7 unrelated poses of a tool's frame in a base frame.
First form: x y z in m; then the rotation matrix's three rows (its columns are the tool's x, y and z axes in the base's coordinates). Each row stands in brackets.
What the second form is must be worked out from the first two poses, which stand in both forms.
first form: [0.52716, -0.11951, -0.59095], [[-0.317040, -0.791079, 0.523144], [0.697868, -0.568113, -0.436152], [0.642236, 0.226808, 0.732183]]
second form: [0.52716, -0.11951, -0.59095, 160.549, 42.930, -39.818]
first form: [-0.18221, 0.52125, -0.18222], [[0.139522, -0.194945, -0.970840], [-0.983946, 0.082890, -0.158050], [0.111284, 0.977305, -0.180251]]
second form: [-0.18221, 0.52125, -0.18222, 96.496, 100.384, -170.754]
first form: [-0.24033, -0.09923, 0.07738], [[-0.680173, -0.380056, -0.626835], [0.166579, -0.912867, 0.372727], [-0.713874, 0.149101, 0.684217]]
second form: [-0.24033, -0.09923, 0.07738, 11.797, 46.826, 149.264]
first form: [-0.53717, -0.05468, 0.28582], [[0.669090, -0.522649, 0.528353], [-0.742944, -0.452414, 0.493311], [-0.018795, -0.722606, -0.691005]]
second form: [-0.53717, -0.05468, 0.28582, -88.510, 133.710, 43.036]
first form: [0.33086, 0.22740, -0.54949], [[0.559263, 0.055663, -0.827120], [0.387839, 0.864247, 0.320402], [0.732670, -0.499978, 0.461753]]
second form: [0.33086, 0.22740, -0.54949, -145.690, 62.500, 158.825]
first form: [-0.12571, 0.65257, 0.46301], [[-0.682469, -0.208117, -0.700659], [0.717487, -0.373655, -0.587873], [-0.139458, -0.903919, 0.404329]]
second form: [-0.12571, 0.65257, 0.46301, -81.229, 66.151, -140.002]
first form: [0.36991, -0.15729, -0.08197], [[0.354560, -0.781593, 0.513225], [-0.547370, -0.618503, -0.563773], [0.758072, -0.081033, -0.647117]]
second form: [0.36991, -0.15729, -0.08197, -173.899, 130.325, -47.687]
